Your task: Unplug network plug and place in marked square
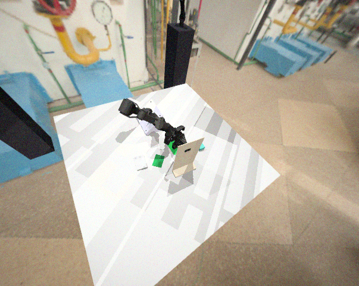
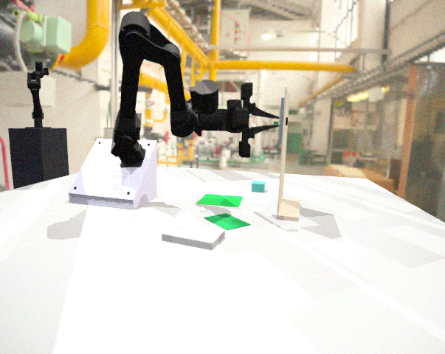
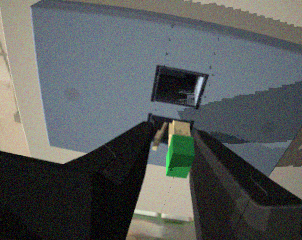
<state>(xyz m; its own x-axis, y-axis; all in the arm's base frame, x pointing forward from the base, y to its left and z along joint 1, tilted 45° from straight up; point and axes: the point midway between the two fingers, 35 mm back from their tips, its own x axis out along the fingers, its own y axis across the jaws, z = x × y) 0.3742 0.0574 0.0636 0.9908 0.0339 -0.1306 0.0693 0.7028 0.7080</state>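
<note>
My gripper tip is 150 mm past the green marked square, 60 mm to the right of it and 240 mm above it. From my gripper tip the other things lie so: tan network plug: right at my gripper tip; upright panel: 20 mm ahead, 10 mm to the right, 90 mm below; small teal cube: 40 mm behind, 220 mm to the left, 220 mm below.
</note>
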